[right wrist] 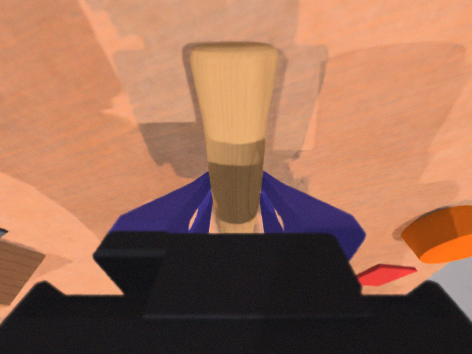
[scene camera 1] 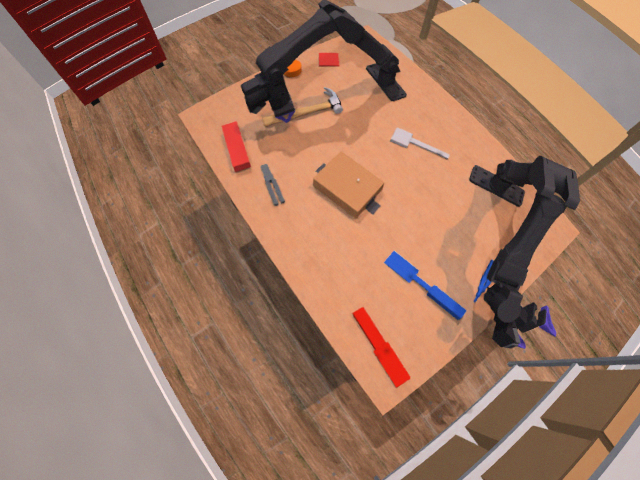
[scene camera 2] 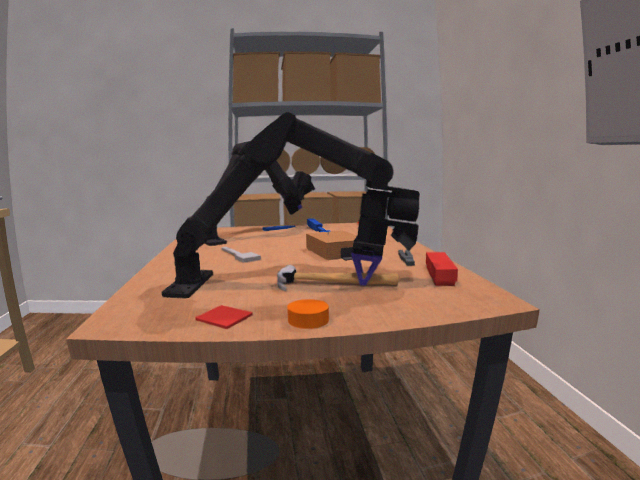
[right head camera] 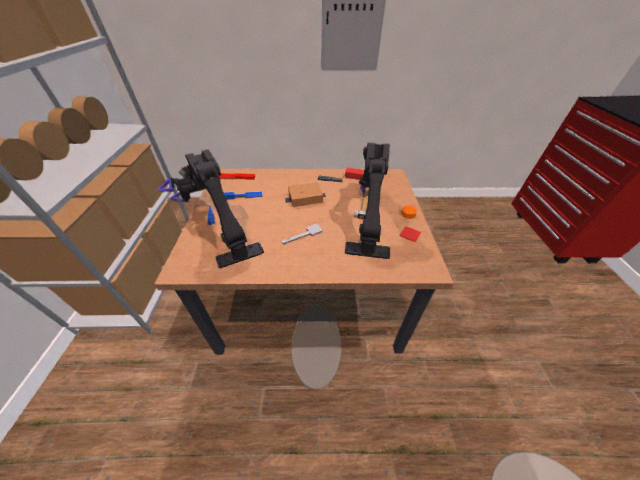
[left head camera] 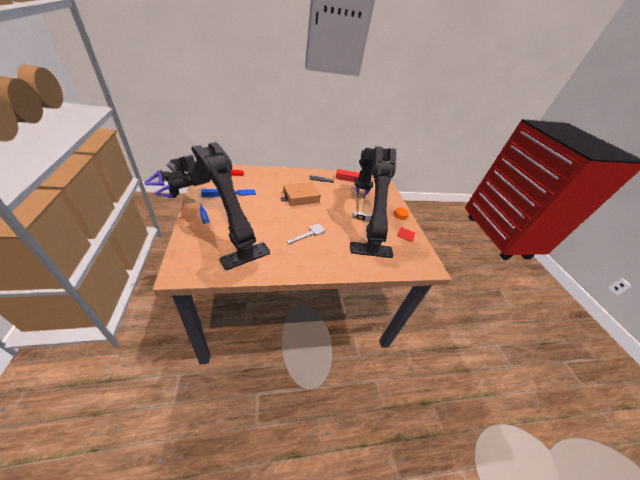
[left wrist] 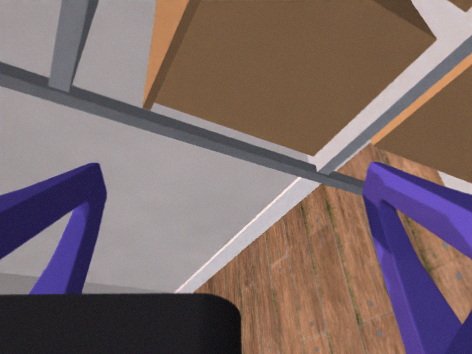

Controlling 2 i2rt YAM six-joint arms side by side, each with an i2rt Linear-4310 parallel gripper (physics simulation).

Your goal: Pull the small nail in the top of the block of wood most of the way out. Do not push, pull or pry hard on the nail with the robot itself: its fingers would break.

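Frame: origin at the left arm's base, x left, y down, z back, level; millimetres.
Seen in the pictures: left gripper, fingertip midpoint: [scene camera 1: 540, 341] [scene camera 2: 284, 199] [right head camera: 164, 194] [left head camera: 150, 188] [left wrist: 234, 177]; right gripper, fingertip midpoint: [right wrist: 236, 177] [scene camera 1: 286, 117] [scene camera 2: 363, 283] [right head camera: 367, 197] [left head camera: 360, 198]; left arm's base, origin of the base link: [scene camera 1: 496, 186] [scene camera 2: 209, 240] [right head camera: 240, 255] [left head camera: 245, 256]; right arm's base, origin of the base link: [scene camera 1: 385, 81] [scene camera 2: 189, 284] [right head camera: 367, 250] [left head camera: 371, 250].
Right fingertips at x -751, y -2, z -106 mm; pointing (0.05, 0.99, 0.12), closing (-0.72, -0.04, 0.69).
Note:
Offsets run from my right fingertips to a thing's top centre. "spot": to the spot under its first point.
The wood block {dx +309, dy -59, dz -153 mm} [left head camera: 308, 195] [right head camera: 310, 196] [scene camera 1: 338, 186] [scene camera 2: 326, 244] lies mid-table, with the small nail {dx +334, dy -59, dz -145 mm} [right head camera: 301, 191] [scene camera 1: 357, 179] in its top. A claw hammer {dx +27, dy -30, dz +54 mm} [scene camera 1: 310, 109] [scene camera 2: 330, 279] [right wrist: 232, 95] lies on or very close to the table, with its steel head {dx +118, dy -30, dz +133 mm} [left head camera: 360, 215] toward the arm bases. My right gripper [scene camera 1: 284, 117] [scene camera 2: 363, 281] [right wrist: 236, 177] points down and is shut on the wooden handle, one finger on each side; the head is hidden in the right wrist view. My left gripper [left head camera: 157, 186] [scene camera 1: 533, 333] [left wrist: 234, 177] is open and empty, beyond the table's side edge near the shelf unit.
Pliers {dx +96, dy -11, dz -253 mm} [scene camera 1: 271, 184] and a red box {dx -77, dy -39, dz -191 mm} [scene camera 1: 236, 146] lie near the hammer handle's end. A grey spatula-like tool {dx +458, dy -11, dz +112 mm} [scene camera 1: 419, 144], an orange disc {dx -106, dy -25, dz +221 mm} [scene camera 2: 308, 314], a red square {spot: dx -19, dy -4, dz +347 mm} [scene camera 2: 224, 316], a blue tool {dx +640, dy -35, dz -330 mm} [scene camera 1: 424, 285], a blue pointed item {dx +808, dy -9, dz -233 mm} [left head camera: 204, 213] and a red bar {dx +597, dy -17, dz -538 mm} [scene camera 1: 381, 347] are also on the table.

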